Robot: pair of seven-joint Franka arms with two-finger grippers.
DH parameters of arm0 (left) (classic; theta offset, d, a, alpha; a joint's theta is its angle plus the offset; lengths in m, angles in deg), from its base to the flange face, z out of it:
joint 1: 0 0.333 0 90
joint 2: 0 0 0 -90
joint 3: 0 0.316 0.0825 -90
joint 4: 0 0 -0.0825 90
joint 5: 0 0.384 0 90
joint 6: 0 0 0.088 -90
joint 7: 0 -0.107 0 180
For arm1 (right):
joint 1: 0 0.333 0 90
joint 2: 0 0 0 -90
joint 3: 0 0.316 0.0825 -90
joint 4: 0 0 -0.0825 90
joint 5: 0 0.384 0 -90
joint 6: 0 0 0.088 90
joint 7: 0 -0.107 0 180
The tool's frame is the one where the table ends.
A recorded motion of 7 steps. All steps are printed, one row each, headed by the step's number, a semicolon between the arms.
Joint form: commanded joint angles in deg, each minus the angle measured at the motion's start. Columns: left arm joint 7, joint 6, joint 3, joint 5, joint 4, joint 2, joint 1; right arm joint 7, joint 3, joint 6, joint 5, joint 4, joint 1, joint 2.
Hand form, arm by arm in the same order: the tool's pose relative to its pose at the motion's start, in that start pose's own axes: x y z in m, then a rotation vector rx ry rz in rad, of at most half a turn. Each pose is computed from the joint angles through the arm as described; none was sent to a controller.
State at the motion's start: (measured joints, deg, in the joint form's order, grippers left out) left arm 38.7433 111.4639 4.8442 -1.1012 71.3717 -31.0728 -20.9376; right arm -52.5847 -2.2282 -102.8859 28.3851 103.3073 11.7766 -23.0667
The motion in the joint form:
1: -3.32 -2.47 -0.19 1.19 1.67 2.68 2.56; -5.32 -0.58 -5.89 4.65 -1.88 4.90 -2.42
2: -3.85 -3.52 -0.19 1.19 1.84 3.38 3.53; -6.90 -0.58 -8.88 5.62 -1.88 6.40 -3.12
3: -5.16 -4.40 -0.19 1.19 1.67 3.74 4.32; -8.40 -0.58 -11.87 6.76 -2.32 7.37 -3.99
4: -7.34 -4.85 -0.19 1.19 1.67 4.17 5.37; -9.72 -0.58 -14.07 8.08 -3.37 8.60 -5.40
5: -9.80 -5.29 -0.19 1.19 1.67 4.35 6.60; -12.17 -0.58 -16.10 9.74 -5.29 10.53 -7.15
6: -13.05 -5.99 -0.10 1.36 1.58 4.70 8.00; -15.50 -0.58 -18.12 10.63 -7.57 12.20 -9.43
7: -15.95 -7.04 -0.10 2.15 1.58 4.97 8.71; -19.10 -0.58 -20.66 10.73 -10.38 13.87 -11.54
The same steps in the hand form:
1: 0.0121 -0.0330 -0.0161 0.0330 -0.0091 0.0213; -0.0270 -0.0376 0.0211 0.0783 0.0033 0.0567
2: 0.0170 -0.0447 -0.0218 0.0398 -0.0161 0.0131; -0.0341 -0.0479 0.0306 0.1067 0.0160 0.0747
3: 0.0216 -0.0537 -0.0263 0.0446 -0.0210 0.0219; -0.0370 -0.0579 0.0357 0.1456 0.0261 0.0983
4: 0.0280 -0.0652 -0.0309 0.0464 -0.0215 0.0415; -0.0419 -0.0701 0.0443 0.1727 0.0268 0.1157
5: 0.0356 -0.0786 -0.0324 0.0508 -0.0254 0.0629; -0.0549 -0.0874 0.0545 0.2010 0.0214 0.1403
6: 0.0441 -0.0950 -0.0365 0.0584 -0.0281 0.0946; -0.0632 -0.1044 0.0665 0.2232 0.0227 0.1805
7: 0.0473 -0.1047 -0.0384 0.0770 -0.0355 0.1363; -0.0743 -0.1230 0.0727 0.2594 0.0375 0.2130

